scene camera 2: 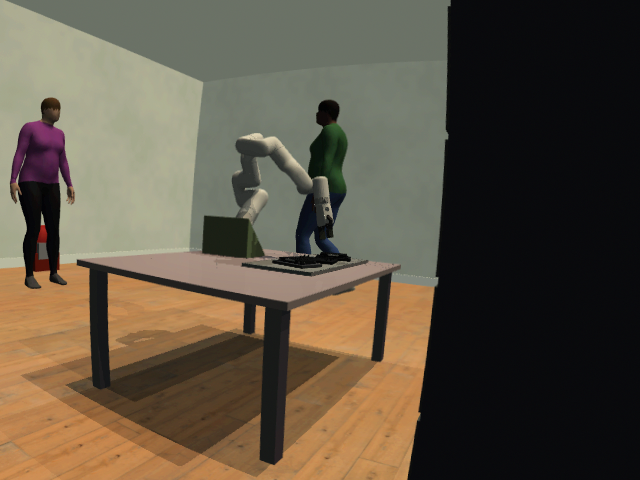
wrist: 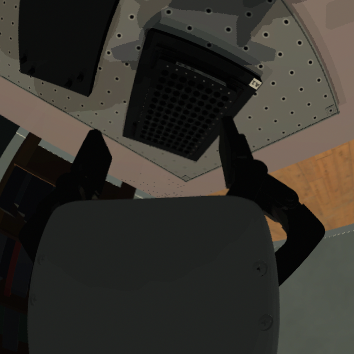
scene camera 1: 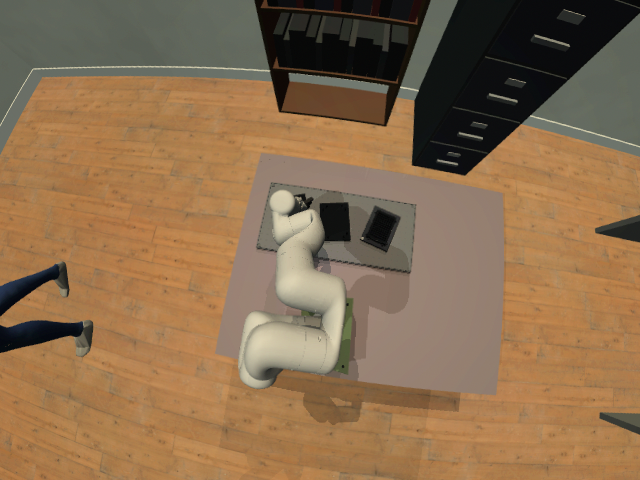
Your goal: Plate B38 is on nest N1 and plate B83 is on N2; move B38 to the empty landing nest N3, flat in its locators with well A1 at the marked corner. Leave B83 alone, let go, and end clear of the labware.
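My gripper [scene camera 1: 308,201] [scene camera 2: 326,233] [wrist: 159,136] is open and empty, pointing down above the left end of the grey pegboard. In the wrist view, a dark well plate [wrist: 182,107] lies in its black nest [wrist: 137,90] below and beyond the fingers; its label is not legible. The nest's A1 tag [wrist: 255,83] is at the upper right corner. The arm hides most of this plate in scene camera 1. The empty black nest [scene camera 1: 334,222] [wrist: 62,45] is in the middle. Another dark plate [scene camera 1: 382,227] sits in the angled nest at the right; its label is unreadable.
The grey pegboard [scene camera 1: 403,260] [scene camera 2: 310,271] [wrist: 300,102] lies on the pinkish table [scene camera 1: 449,310] [scene camera 2: 170,273]. A green base block [scene camera 1: 345,335] [scene camera 2: 225,236] stands behind the board under the arm. A bookshelf [scene camera 1: 336,75] and dark cabinet [scene camera 1: 447,116] stand beyond the table. People stand nearby.
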